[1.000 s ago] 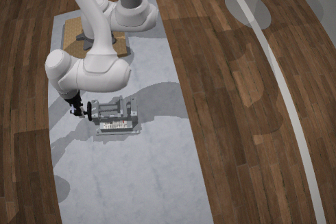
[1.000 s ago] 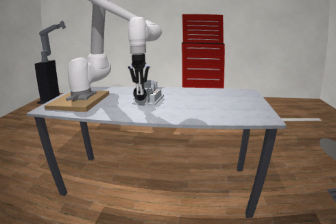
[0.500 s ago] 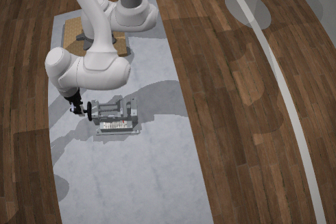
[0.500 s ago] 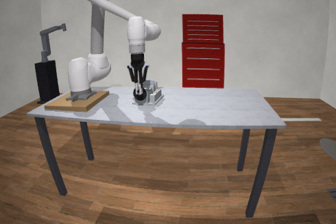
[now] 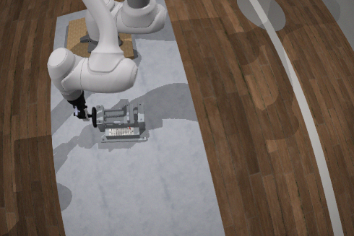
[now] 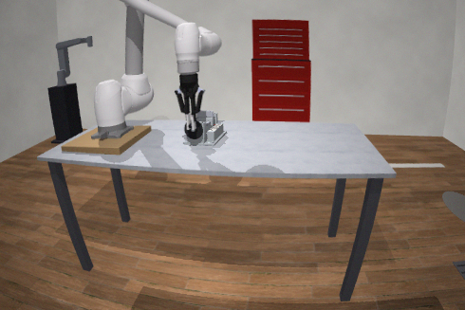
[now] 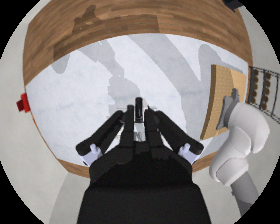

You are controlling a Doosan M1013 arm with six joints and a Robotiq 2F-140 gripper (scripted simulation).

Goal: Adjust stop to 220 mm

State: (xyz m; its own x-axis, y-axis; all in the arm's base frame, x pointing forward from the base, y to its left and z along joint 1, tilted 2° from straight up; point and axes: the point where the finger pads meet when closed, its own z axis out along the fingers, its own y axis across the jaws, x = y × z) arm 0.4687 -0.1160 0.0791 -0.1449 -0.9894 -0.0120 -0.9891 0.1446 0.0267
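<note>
The grey stop fixture is 3 cm ahead of my hand, 18 cm to the left of it and 3 cm below it. Also, from my hand: black handwheel: 2 cm to the left, 2 cm below.
</note>
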